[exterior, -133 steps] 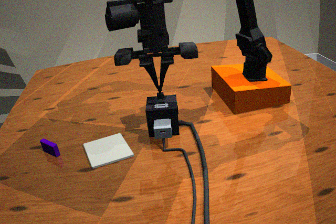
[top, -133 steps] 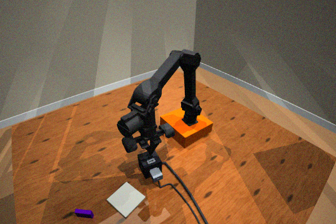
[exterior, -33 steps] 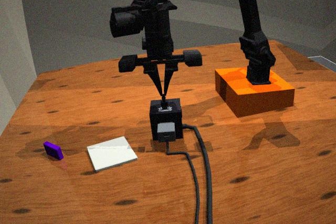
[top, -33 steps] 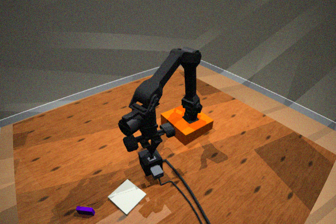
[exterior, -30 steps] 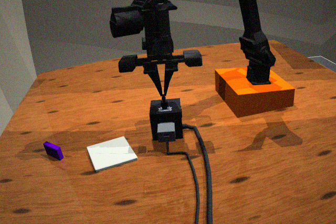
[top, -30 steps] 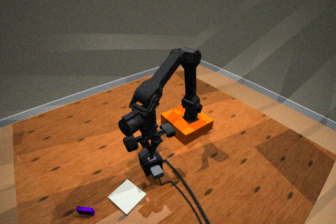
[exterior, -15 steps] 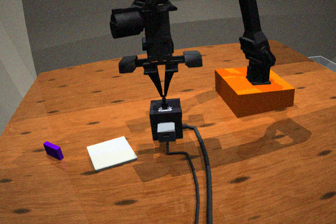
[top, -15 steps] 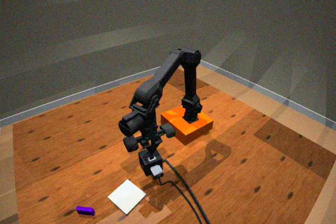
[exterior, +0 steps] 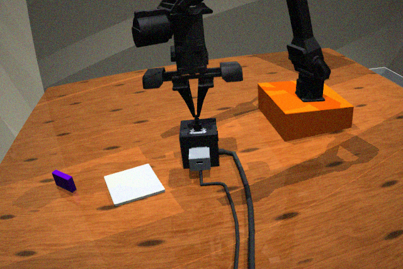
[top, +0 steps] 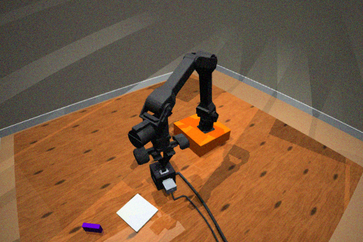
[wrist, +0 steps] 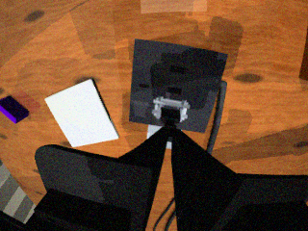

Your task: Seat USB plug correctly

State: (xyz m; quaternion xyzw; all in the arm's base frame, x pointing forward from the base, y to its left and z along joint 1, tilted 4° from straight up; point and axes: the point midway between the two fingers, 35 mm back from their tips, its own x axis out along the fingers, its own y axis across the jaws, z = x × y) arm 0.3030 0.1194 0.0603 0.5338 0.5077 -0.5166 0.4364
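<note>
The dark USB plug lies 2 cm below my gripper tip. Round my gripper tip: silver-framed socket 4 cm below; white pad 15 cm ahead, 11 cm below, 5 cm to the left; purple block 30 cm ahead, 9 cm below, 4 cm to the left.
</note>
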